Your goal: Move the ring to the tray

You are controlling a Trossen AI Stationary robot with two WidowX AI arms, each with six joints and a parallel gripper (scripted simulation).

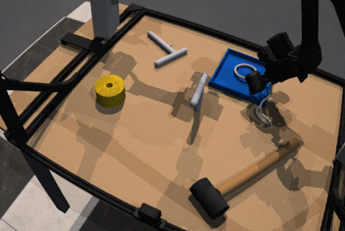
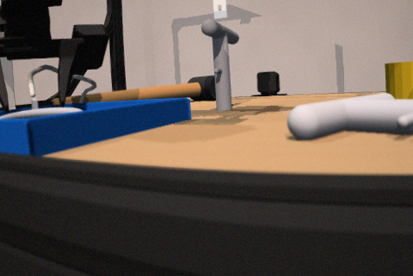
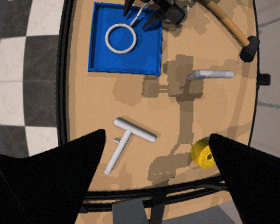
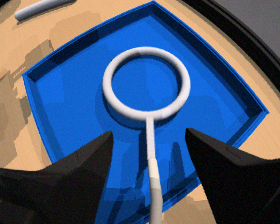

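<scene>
My right hand is 60 mm to the right of the blue tray, 40 mm above it and 20 mm short of it. The rest, counted from my right hand: yellow cylinder: 360 mm to the left, 310 mm behind, 30 mm below; then grey t-shaped piece: 340 mm to the left, 40 mm below, 30 mm behind.
</scene>
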